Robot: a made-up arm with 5 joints.
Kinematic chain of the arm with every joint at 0, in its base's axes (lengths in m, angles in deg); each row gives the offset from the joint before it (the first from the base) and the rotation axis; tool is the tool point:
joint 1: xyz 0 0 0.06 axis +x
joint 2: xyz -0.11 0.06 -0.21 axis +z
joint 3: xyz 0 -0.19 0.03 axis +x
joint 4: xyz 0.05 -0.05 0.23 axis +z
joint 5: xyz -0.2 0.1 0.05 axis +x
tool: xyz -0.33 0.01 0
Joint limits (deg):
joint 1: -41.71..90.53
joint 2: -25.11..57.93
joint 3: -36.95..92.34
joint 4: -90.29..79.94
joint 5: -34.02..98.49
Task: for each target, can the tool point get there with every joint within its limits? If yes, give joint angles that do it. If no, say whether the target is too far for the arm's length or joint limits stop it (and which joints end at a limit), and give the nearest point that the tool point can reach.
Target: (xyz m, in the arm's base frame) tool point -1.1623 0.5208 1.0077
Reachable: no: too far | nearest point -0.5433 0.0784 0.4304 | short by 0.955 m
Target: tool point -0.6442 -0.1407 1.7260
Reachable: no: too far | nearest point -0.3484 -0.1850 0.6167 | short by 1.149 m
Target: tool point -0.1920 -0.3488 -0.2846
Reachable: yes | joints 64.66 40.59 64.45 -22.05 45.80
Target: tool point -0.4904 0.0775 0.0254
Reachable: yes | joints -22.28 35.11 -15.80 -38.71 48.71
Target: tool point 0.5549 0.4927 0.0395
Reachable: no: joint limits stop it (at a limit: joint 2, joint 3, joint 4) | nearest point 0.1910 0.4009 0.0433 | short by 0.375 m
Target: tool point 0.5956 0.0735 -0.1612
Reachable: no: joint limits stop it (at a limit: joint 1, joint 2, joint 4, joint 5) | nearest point 0.4974 0.0649 -0.4248 | short by 0.281 m
